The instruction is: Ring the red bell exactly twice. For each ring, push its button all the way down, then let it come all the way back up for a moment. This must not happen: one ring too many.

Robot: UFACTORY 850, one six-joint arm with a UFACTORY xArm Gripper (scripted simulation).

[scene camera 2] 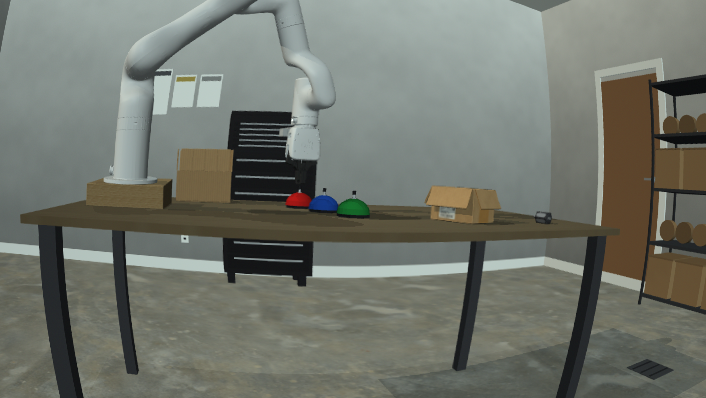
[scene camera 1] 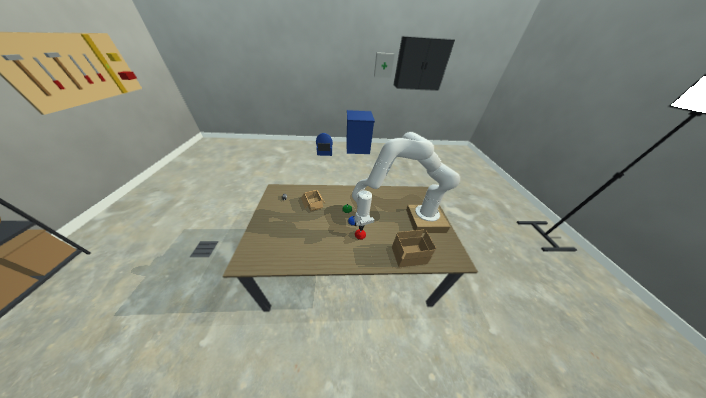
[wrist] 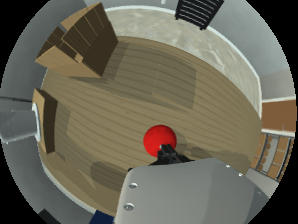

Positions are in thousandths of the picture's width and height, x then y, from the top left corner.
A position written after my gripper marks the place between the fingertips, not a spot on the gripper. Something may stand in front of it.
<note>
In view: my gripper (scene camera 2: 426,461) and a cardboard box (scene camera 2: 295,451).
The cardboard box also shows in scene camera 1 (scene camera 1: 579,622) and in the wrist view (wrist: 307,163). My gripper shows as well in the wrist view (wrist: 552,676).
</note>
